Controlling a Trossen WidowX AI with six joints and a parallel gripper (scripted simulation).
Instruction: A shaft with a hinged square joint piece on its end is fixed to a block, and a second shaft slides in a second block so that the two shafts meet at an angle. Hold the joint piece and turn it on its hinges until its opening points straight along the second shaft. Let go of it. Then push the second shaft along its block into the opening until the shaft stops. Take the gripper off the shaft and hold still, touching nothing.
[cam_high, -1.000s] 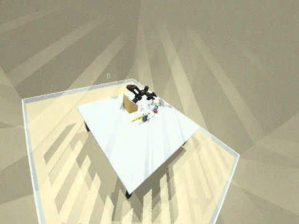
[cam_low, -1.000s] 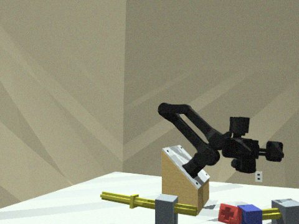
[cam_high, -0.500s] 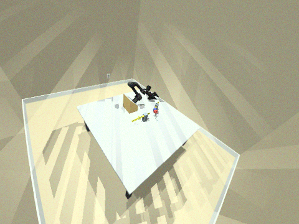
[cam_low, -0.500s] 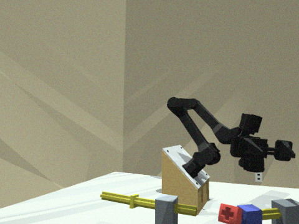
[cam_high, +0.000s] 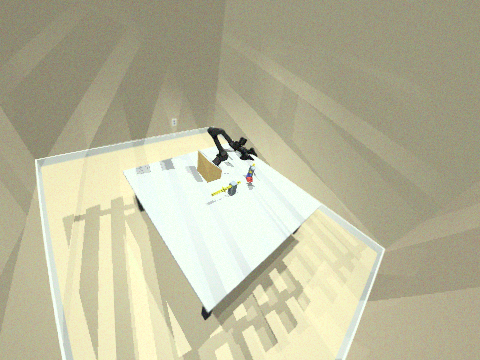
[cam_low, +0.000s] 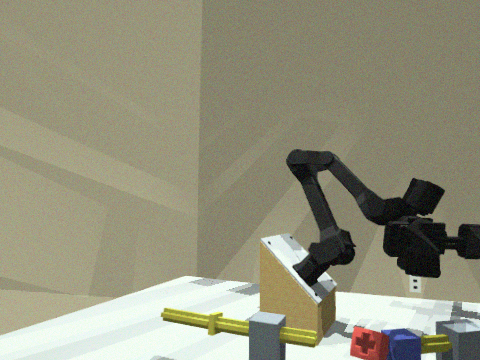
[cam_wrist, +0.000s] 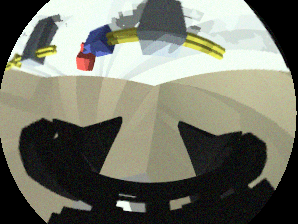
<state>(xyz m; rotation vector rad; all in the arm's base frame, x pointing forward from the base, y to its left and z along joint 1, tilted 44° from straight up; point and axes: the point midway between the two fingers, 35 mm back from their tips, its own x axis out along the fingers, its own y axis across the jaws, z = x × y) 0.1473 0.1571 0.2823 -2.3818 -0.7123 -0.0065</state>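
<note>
The red joint piece lies 13 cm to the right of my gripper tip, 12 cm below it and 11 cm ahead of it.
</note>
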